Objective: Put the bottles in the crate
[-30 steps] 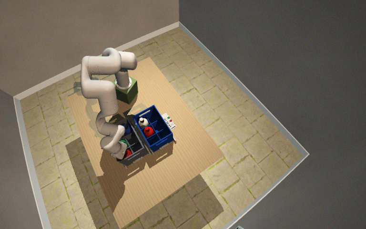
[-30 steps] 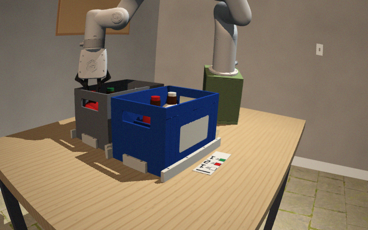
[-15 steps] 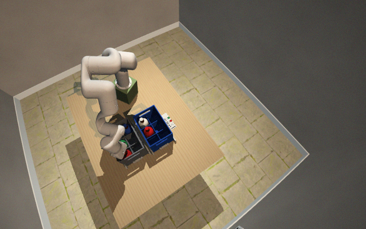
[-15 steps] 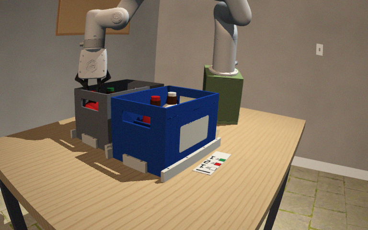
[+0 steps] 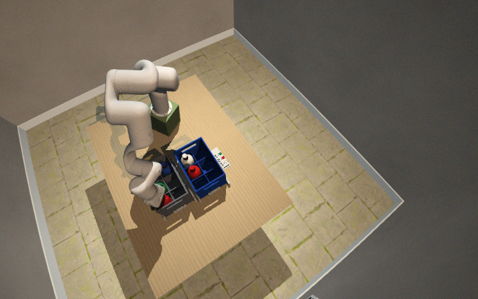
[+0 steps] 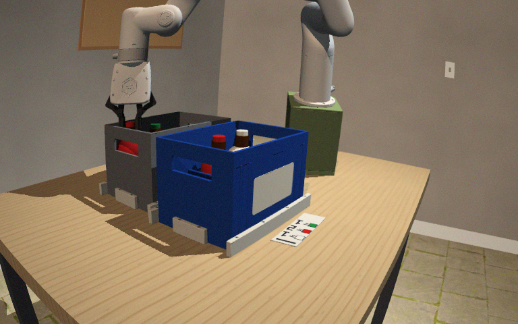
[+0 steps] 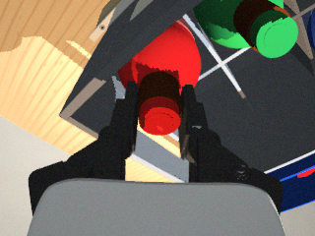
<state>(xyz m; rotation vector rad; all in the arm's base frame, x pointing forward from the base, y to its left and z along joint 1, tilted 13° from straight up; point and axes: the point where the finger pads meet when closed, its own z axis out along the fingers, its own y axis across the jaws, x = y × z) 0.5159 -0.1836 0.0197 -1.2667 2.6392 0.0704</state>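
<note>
Now: hand 9 cm past the green-label bottle, 9 cm above it and 1 cm to the left of it. Also, from my hand: red bottle 21 cm to the left, 10 cm behind, 9 cm below; then grey crate 9 cm below, 9 cm behind, 3 cm to the left; then blue-label bottle 19 cm behind, 9 cm below, 7 cm to the left.
</note>
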